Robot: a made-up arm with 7 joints. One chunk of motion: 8 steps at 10 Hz.
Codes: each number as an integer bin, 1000 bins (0 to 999) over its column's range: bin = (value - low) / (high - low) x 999, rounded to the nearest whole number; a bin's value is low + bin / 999 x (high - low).
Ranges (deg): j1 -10.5..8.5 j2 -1.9..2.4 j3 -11..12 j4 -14.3..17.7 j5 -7.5..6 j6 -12.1..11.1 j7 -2.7..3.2
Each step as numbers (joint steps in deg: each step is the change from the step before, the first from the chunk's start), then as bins.
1 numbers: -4.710 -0.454 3.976 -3.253 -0.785 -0.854 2.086
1 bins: 304 336 650 345 497 484 810
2 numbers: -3.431 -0.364 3.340 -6.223 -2.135 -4.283 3.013
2 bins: 372 357 623 252 397 337 967
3 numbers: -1.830 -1.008 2.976 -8.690 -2.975 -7.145 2.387
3 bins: 456 207 607 175 335 213 861
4 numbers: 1.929 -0.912 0.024 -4.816 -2.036 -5.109 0.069
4 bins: 654 230 479 296 404 301 469
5 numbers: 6.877 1.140 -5.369 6.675 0.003 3.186 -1.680
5 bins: 914 706 245 655 555 658 173
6 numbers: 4.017 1.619 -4.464 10.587 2.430 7.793 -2.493
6 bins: 763 818 284 777 735 857 35
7 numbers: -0.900 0.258 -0.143 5.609 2.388 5.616 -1.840
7 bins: 505 501 472 622 732 763 146
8 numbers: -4.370 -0.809 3.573 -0.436 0.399 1.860 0.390
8 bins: 322 253 633 433 585 601 523
